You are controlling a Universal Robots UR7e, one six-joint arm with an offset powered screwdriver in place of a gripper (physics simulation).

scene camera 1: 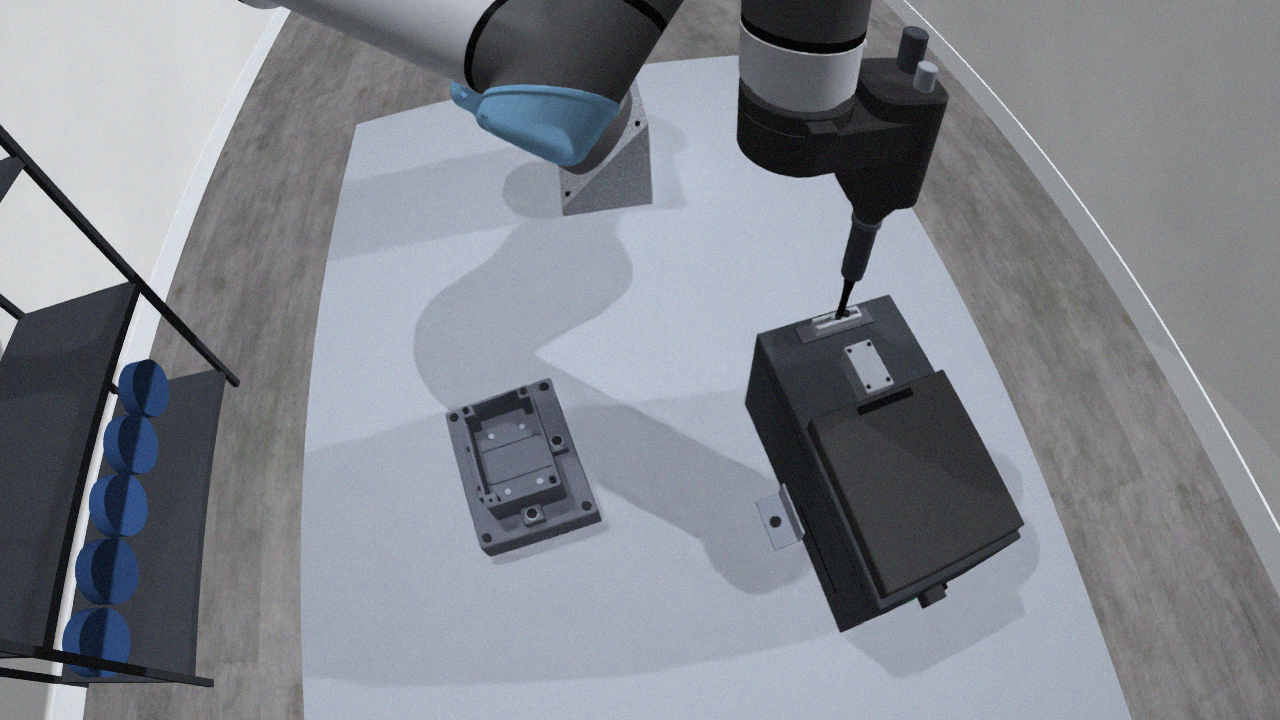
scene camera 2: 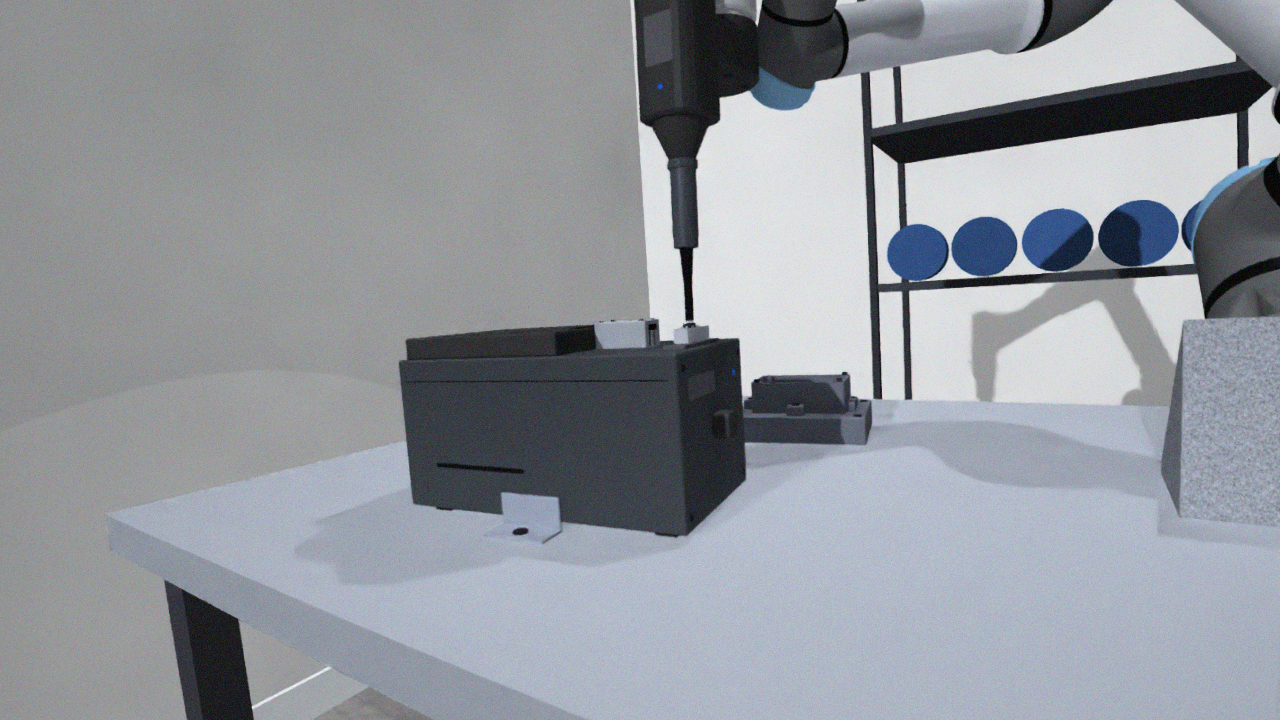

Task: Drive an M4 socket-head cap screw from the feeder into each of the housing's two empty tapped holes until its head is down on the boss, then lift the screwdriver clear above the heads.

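Observation:
A dark feeder cover (scene camera 2: 544, 341) is visible in the scene.

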